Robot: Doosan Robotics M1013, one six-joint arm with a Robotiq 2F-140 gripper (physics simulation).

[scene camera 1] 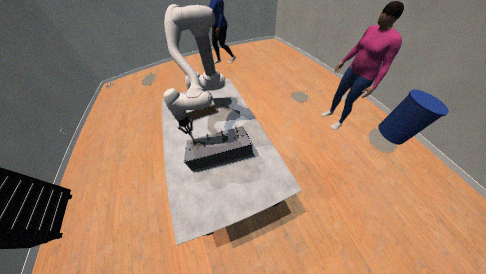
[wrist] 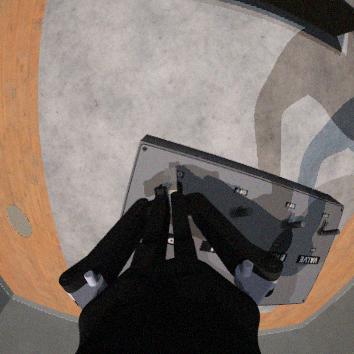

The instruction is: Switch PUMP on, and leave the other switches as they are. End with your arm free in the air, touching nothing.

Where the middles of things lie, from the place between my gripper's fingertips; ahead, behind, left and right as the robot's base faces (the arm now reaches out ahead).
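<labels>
Here is the grey switch box [scene camera 1: 204, 152], and my hand is 40 mm above it, 190 mm to the right of it and 100 mm short of it.
</labels>
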